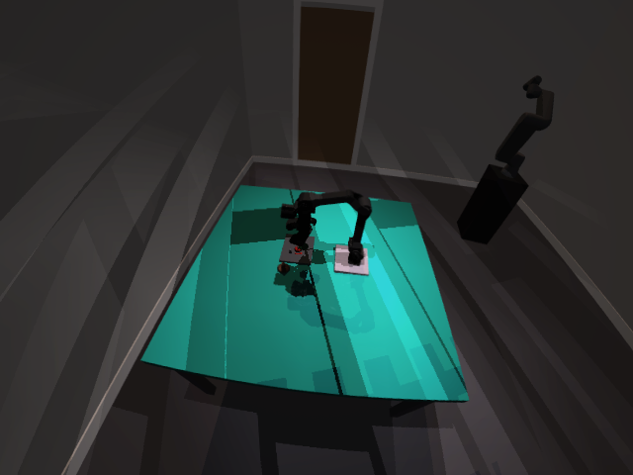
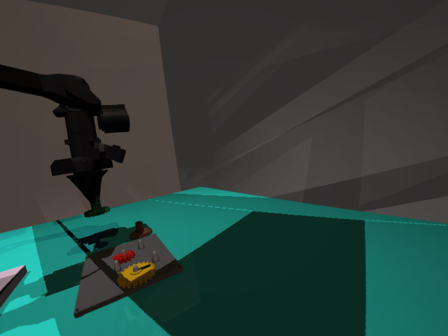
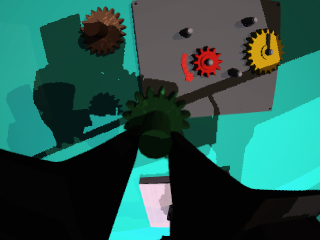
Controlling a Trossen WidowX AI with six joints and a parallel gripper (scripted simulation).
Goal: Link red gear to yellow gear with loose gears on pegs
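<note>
Now: gripper tip 50 mm short of the red gear, 60 mm to the left of it and 120 mm above it. Round my gripper tip: yellow gear (70 mm ahead, 150 mm to the right, 120 mm below); brown gear (80 mm ahead, 80 mm to the left, 120 mm below); green gear (10 mm below).
</note>
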